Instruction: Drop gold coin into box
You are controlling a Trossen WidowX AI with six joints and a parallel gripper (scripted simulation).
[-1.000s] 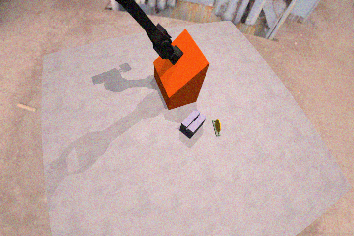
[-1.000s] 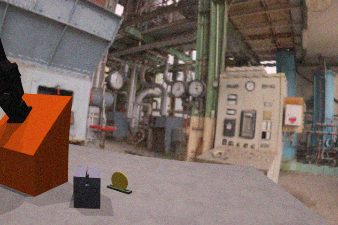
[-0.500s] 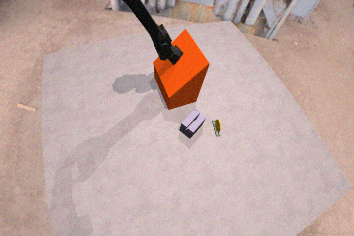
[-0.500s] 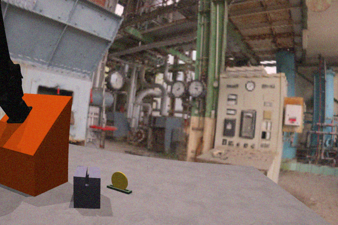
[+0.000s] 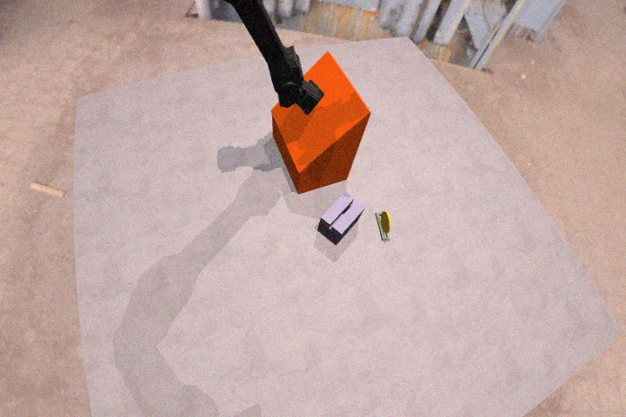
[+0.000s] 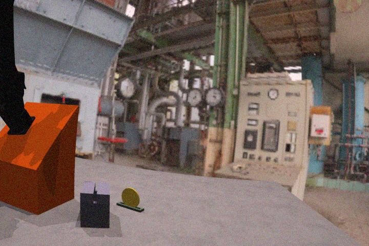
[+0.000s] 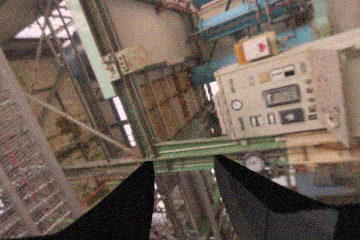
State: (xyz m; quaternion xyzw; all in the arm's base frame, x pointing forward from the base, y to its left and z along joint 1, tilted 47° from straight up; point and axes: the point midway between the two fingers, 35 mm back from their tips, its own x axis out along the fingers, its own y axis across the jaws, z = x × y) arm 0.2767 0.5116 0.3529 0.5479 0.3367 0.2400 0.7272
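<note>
My gripper tip is now 820 mm above the gold coin, 90 mm short of it and 50 mm to the left of it.
</note>
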